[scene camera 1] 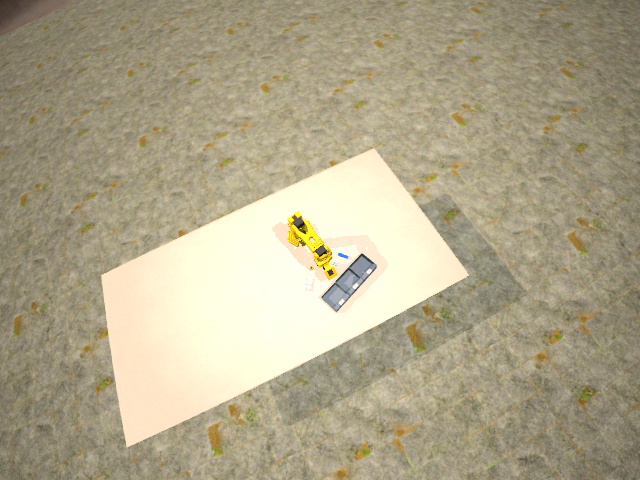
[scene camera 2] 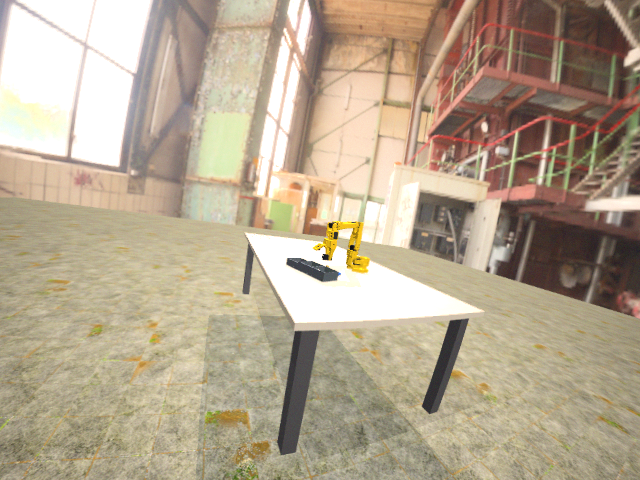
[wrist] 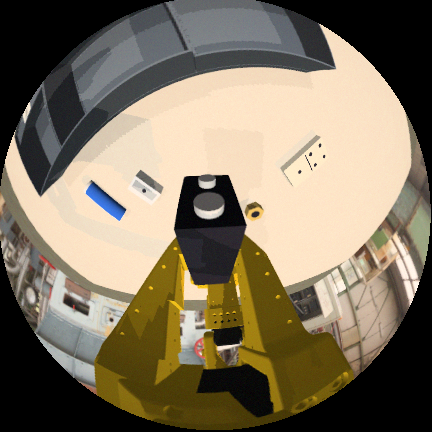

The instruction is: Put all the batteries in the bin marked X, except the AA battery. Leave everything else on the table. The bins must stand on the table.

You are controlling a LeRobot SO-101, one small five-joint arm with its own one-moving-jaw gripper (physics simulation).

Labels:
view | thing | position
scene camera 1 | three joined dark bins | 357, 273
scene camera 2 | three joined dark bins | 315, 270
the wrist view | three joined dark bins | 131, 66
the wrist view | white domino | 298, 167
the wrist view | black 9v battery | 209, 225

